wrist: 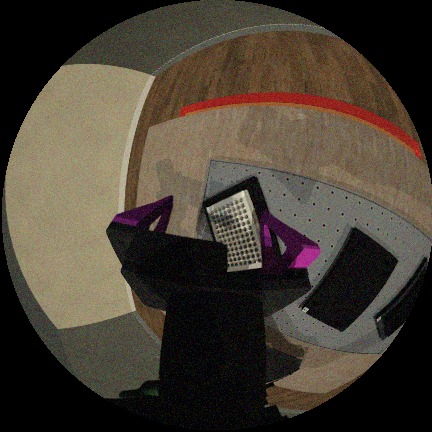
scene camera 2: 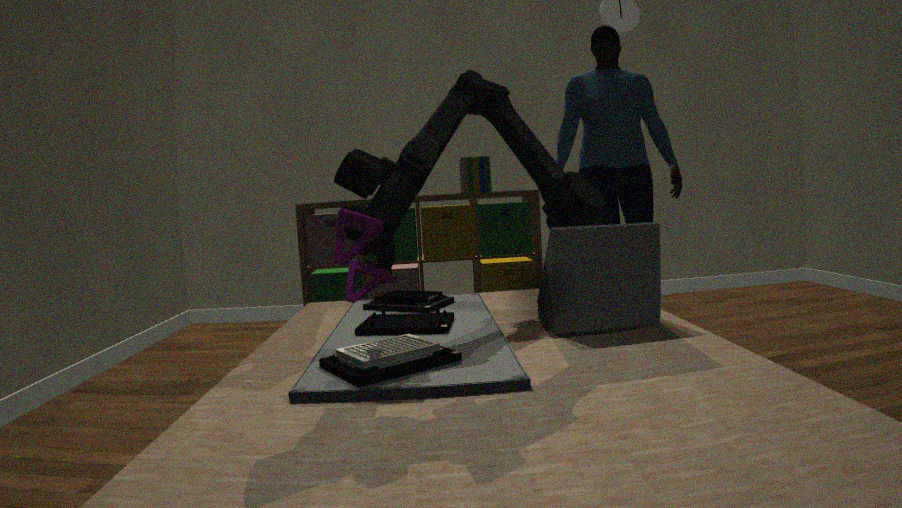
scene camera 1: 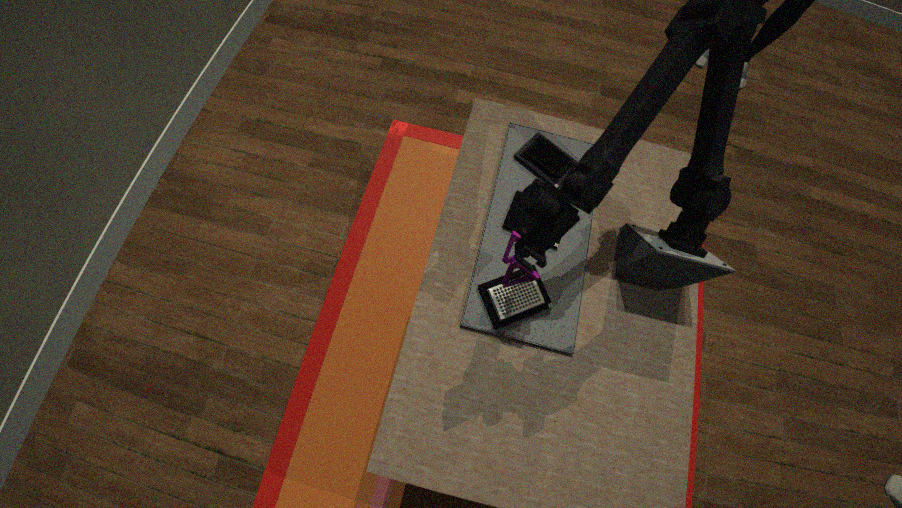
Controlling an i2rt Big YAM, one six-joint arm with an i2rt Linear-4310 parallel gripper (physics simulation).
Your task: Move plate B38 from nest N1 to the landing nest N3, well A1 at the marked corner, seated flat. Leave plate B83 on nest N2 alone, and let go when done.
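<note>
A white well plate [scene camera 1: 516, 299] [scene camera 2: 388, 350] [wrist: 234, 231] sits in a black nest [scene camera 1: 498, 323] [scene camera 2: 366, 378] [wrist: 256, 185] at the near end of the grey board. Its label and marked corner are not readable. My gripper [scene camera 1: 506, 271] [scene camera 2: 344, 277] [wrist: 218, 207] is open and empty, tilted, with magenta fingers above the board and apart from the plate. The middle black nest [scene camera 2: 372, 328] [wrist: 352, 280] is dark; the arm covers much of it in scene camera 1. The far black nest [scene camera 1: 545, 157] [scene camera 2: 409, 301] [wrist: 407, 300] stands raised; whether these two hold plates is unclear.
The grey perforated board [scene camera 1: 564, 328] [scene camera 2: 486, 386] [wrist: 300, 200] lies on the wooden table [scene camera 1: 536, 466] [scene camera 2: 631, 435]. A dark grey wedge-shaped arm base [scene camera 1: 653, 261] [scene camera 2: 602, 277] stands beside the board. A person [scene camera 2: 612, 119] stands behind the arm, near shelves [scene camera 2: 301, 252].
</note>
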